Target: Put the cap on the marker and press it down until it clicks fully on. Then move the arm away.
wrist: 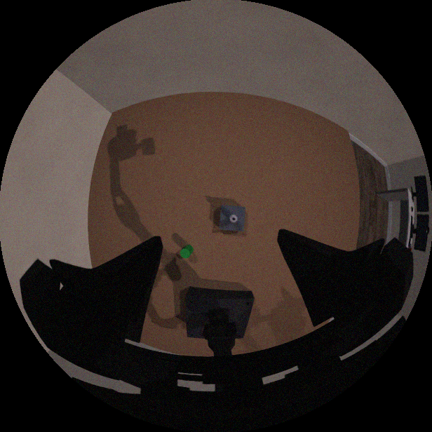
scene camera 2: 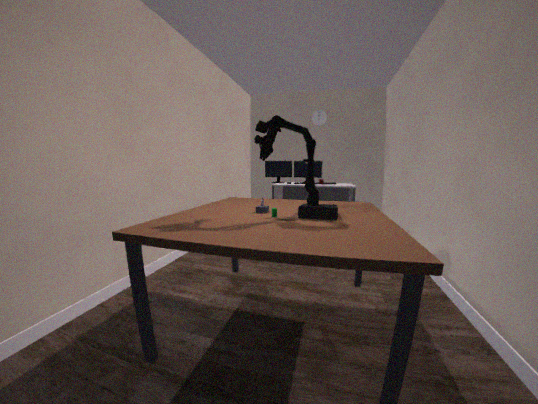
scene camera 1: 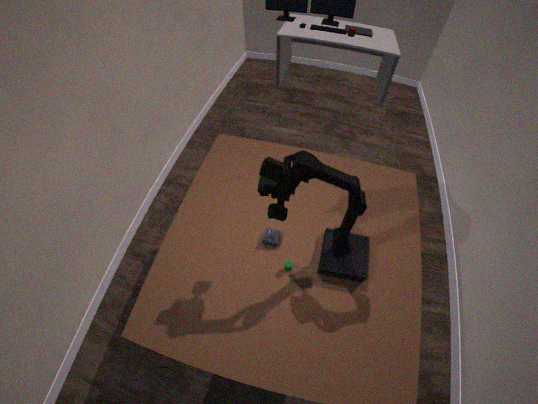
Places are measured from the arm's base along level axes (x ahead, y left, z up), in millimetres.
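Where they show: gripper, fingertip midpoint: (scene camera 2: 261, 159); arm's base, origin of the base link: (scene camera 2: 313, 205) (scene camera 1: 339, 250).
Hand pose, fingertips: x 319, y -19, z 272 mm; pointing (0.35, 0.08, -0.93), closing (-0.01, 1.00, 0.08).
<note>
Things, the pixels of their top centre, and the offset from my fingertips. Level surfaces: height alone.
- green cap, middle of its top: (scene camera 1: 288, 264) (scene camera 2: 274, 208) dx -93, dy +110, dz -282 mm
- marker, middle of its top: (scene camera 2: 262, 197) dx +2, dy -28, dz -240 mm
- small blue-grey block, middle of its top: (scene camera 1: 271, 235) (scene camera 2: 262, 206) dx +2, dy -28, dz -295 mm
- brown table, its level: dz -331 mm
The green cap (scene camera 1: 288, 266) (scene camera 2: 274, 212) (wrist: 186, 251) is a small cylinder standing upright on the table, between the holder and the arm's base but nearer the front. The marker (scene camera 2: 262, 201) (wrist: 233, 218) stands upright in a small blue-grey block (scene camera 1: 271, 239) (scene camera 2: 262, 210) (wrist: 225, 225); its top is light grey and uncapped. The cap and the block are apart. My gripper (scene camera 1: 273, 200) (scene camera 2: 263, 157) (wrist: 220, 239) is open and empty, pointing down high above the table. In the wrist view the block shows ahead of the fingertips, and the cap shows near the left fingertip.
The arm's black base (scene camera 1: 344, 265) (scene camera 2: 318, 212) (wrist: 220, 298) stands on the brown table (scene camera 1: 280, 350) (scene camera 2: 280, 242) (wrist: 225, 135), to the right of the cap in the scene views. The arm's shadows fall across the table. A white desk (scene camera 1: 340, 41) with monitors stands far behind.
</note>
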